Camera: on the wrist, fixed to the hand. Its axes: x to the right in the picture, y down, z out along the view.
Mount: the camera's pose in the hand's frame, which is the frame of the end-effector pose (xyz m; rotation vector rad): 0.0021 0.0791 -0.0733 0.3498 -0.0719 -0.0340
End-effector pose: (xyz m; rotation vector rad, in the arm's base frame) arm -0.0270 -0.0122 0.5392 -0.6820 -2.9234 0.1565
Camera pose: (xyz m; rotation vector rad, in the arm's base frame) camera 0.0167 0.0644 0.6013 -0.5790 -2.8604 0.6817
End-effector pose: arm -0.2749 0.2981 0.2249 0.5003 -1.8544 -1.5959
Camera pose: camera -0.2177 0.2582 0.3072 0.6348 -2.2041 -1.3282
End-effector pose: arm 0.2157 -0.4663 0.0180 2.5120 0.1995 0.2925
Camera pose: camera 0.2052 -0.4900 0.1227 2.8557 0.2853 0.1636
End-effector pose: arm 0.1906 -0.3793 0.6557 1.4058 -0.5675 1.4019
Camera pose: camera 0.0897 -0.3432 0.6682 1.7400 -0.3515 1.4771
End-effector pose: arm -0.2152 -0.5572 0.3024 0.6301 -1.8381 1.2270
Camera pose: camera -0.2508 -0.4583 0.2781 0.9029 -1.6743 1.5357
